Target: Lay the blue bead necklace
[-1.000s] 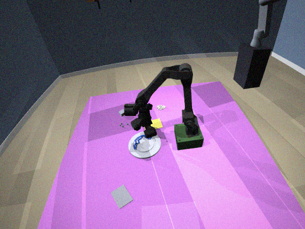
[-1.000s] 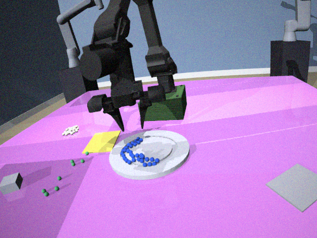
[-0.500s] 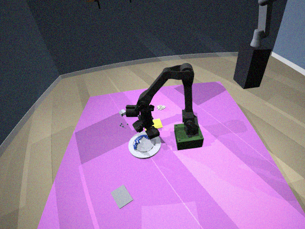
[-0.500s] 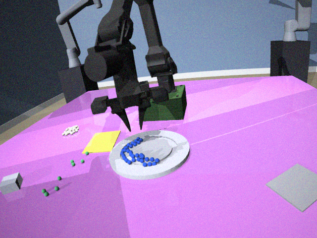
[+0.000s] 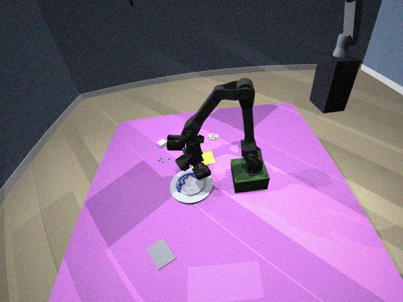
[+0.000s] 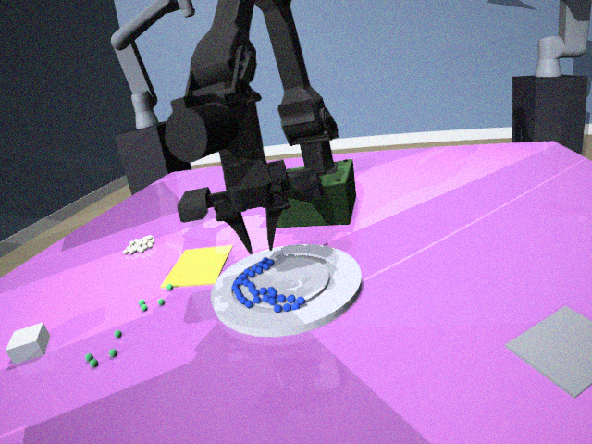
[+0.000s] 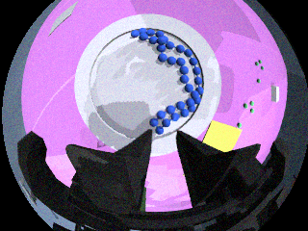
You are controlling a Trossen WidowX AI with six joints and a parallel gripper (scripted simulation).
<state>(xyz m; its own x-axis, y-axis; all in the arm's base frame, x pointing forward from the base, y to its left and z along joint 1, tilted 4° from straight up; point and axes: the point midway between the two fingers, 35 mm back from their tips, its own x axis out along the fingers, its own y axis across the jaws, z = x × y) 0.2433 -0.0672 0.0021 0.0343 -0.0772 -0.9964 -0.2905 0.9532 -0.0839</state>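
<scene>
The round white bead board is 4 cm to the left of my gripper tip, 4 cm ahead of it and 3 cm below it. Also, from my gripper tip: yellow sheet 12 cm to the right, 3 cm below, 3 cm behind; then grey tile 34 cm to the left, 18 cm ahead, 3 cm below; then cube 29 cm to the right, 19 cm ahead, 2 cm below.
</scene>
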